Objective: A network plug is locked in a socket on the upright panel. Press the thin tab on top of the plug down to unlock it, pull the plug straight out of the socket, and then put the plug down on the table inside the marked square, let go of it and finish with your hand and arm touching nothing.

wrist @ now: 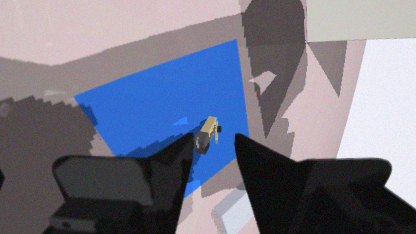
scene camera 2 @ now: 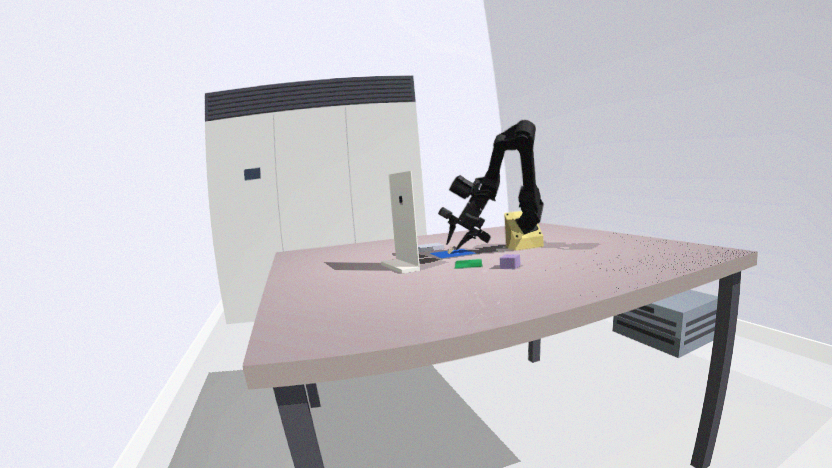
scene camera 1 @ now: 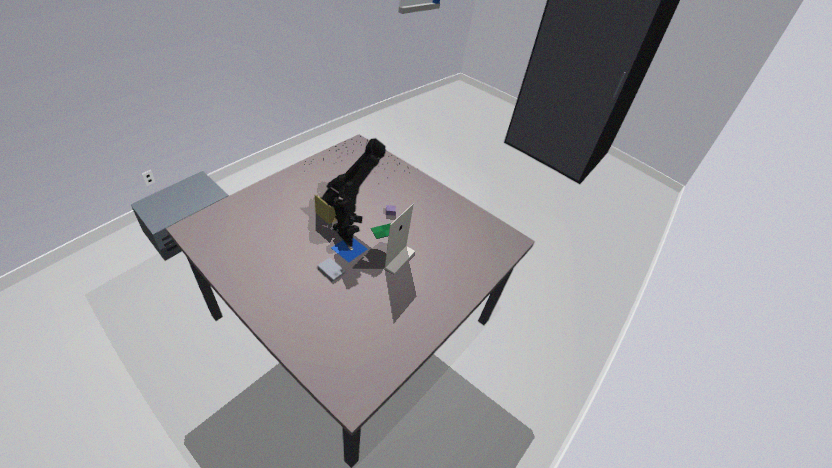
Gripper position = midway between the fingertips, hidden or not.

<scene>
In view: the gripper (scene camera 2: pixel 451 247) and a blue marked square (wrist: pixel 138 115).
The gripper shows as well in the wrist view (wrist: pixel 214 138).
</scene>
